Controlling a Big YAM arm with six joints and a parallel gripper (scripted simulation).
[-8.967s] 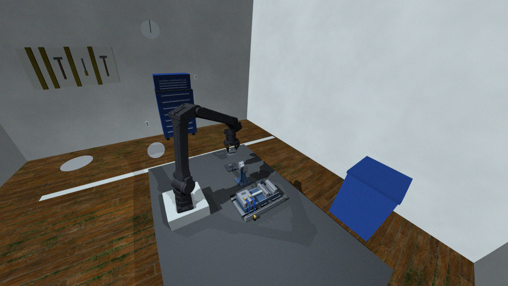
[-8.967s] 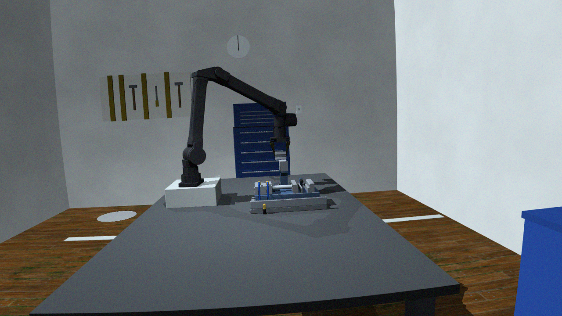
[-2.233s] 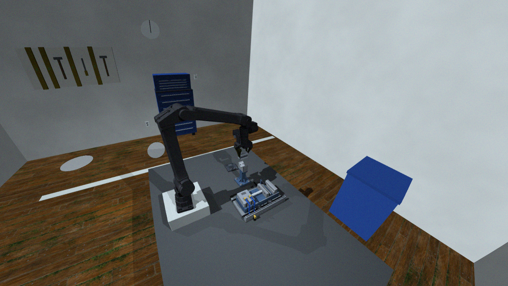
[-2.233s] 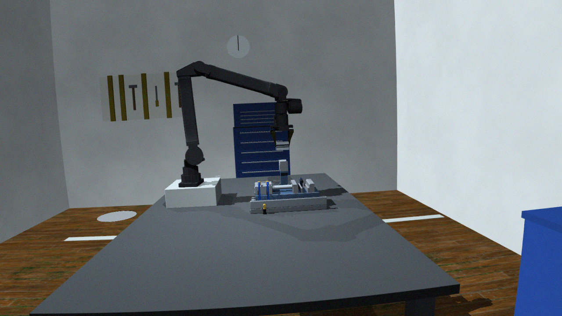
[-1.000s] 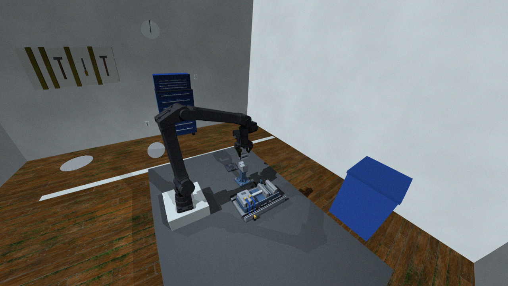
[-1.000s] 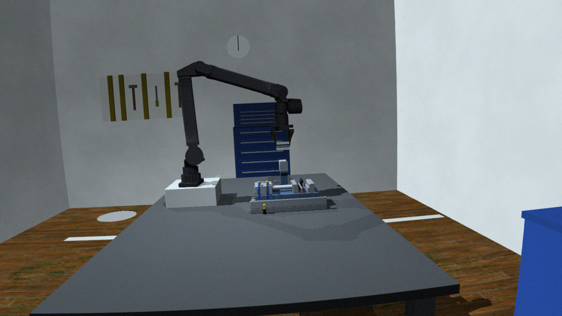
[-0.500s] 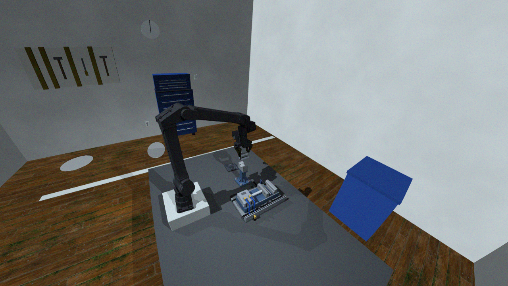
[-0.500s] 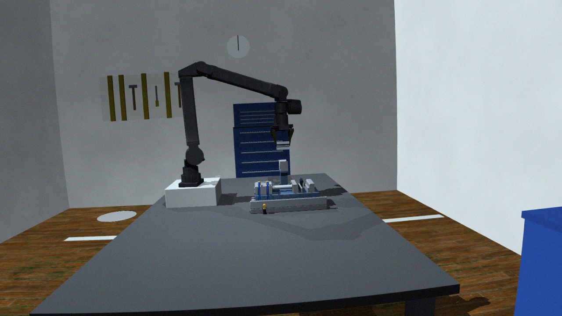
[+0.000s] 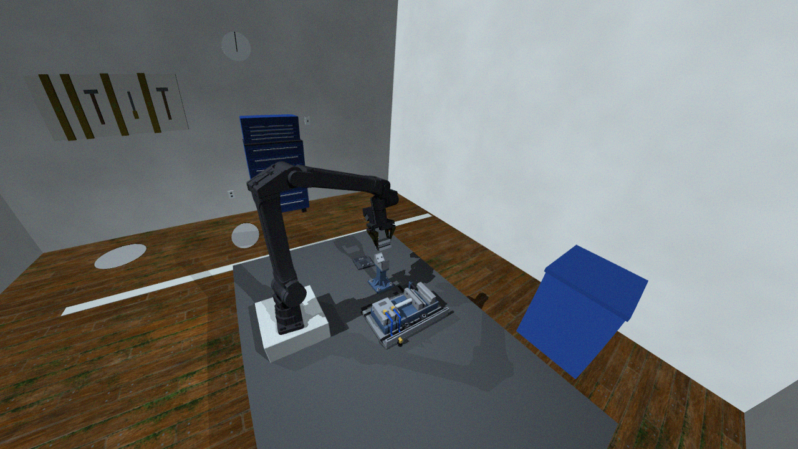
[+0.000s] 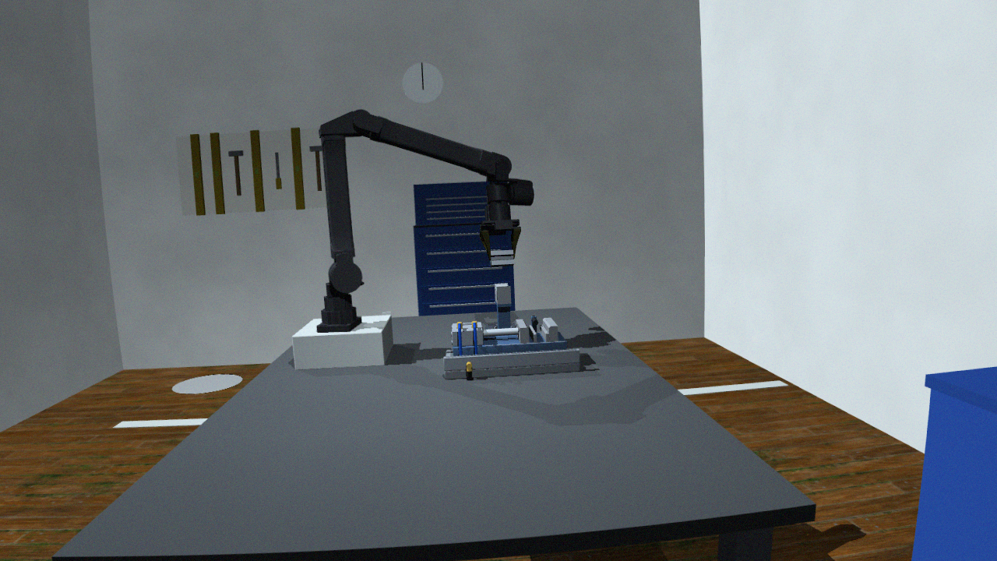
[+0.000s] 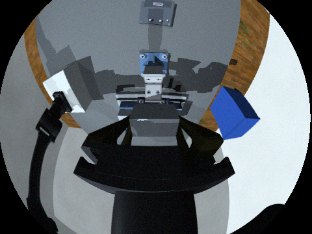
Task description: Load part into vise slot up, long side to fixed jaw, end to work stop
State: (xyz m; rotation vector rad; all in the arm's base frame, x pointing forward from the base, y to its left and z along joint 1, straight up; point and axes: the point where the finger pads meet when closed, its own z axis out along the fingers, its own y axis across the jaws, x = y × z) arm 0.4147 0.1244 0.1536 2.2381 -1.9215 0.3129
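My gripper is now 10 mm to the left of the part. From my hand the other things lie so: air cylinder: 80 mm behind, 220 mm to the right, 160 mm below; then vise: 20 mm ahead, 210 mm to the right, 200 mm below.
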